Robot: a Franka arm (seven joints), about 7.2 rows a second.
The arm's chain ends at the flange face. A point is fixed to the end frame.
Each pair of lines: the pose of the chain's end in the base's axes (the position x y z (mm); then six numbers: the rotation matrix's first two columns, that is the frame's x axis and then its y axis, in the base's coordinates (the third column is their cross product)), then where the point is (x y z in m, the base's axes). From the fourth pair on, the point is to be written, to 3 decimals.
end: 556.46, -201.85, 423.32, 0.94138, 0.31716, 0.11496, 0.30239, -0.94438, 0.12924
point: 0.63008 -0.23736 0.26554
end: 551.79, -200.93, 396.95, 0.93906, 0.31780, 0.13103, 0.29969, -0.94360, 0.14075
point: 0.62841 -0.23740 0.24082
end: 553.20, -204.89, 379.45, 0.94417, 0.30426, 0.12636, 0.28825, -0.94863, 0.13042
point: 0.62812 -0.24103 0.22243
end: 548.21, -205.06, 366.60, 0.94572, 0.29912, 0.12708, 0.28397, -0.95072, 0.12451
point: 0.623 -0.241 0.209
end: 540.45, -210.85, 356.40, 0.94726, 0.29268, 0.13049, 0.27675, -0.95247, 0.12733
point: 0.615 -0.247 0.199
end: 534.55, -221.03, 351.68, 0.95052, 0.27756, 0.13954, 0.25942, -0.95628, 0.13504
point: 0.611 -0.259 0.196
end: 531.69, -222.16, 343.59, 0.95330, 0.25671, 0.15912, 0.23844, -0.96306, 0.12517
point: 0.610 -0.260 0.188
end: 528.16, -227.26, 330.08, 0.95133, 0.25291, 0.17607, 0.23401, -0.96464, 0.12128
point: 0.608 -0.264 0.176
